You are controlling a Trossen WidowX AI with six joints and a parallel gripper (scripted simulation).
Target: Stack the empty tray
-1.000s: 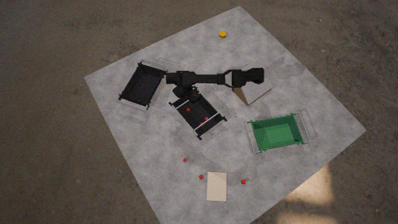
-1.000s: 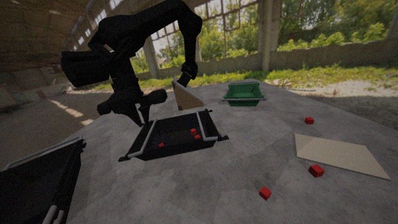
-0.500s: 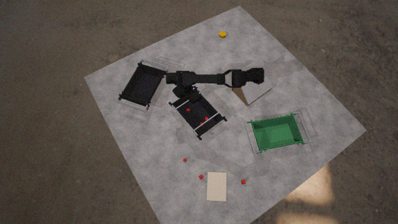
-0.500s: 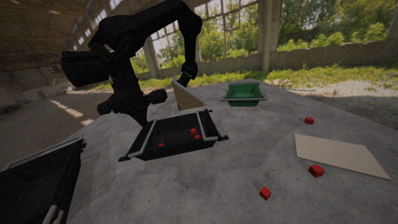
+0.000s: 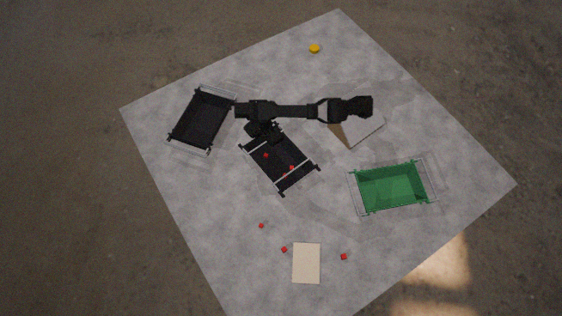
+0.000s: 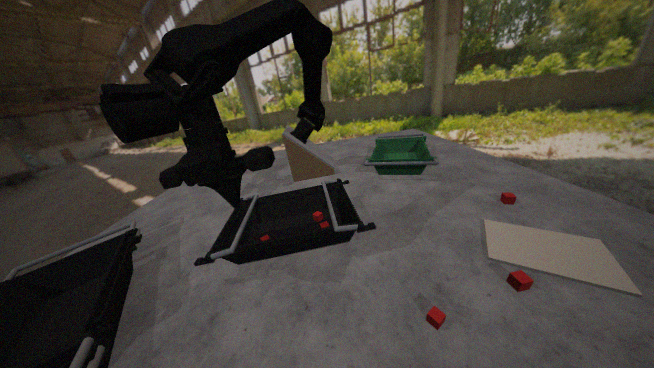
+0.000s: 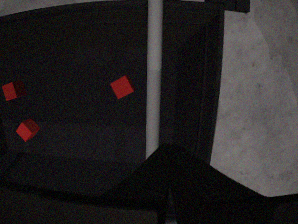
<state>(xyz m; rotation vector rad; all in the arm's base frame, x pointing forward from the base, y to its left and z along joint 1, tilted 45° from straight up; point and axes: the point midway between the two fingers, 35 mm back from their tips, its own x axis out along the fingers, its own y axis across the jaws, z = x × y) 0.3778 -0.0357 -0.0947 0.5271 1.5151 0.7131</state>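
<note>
Now: the green tray 310 mm behind my gripper tip, 440 mm to the left of it and 50 mm below it. From my gripper tip the other things lie so: yellow disc (510 mm behind, 360 mm to the right, 80 mm below); then beige card (130 mm ahead, 500 mm to the left, 90 mm below).
</note>
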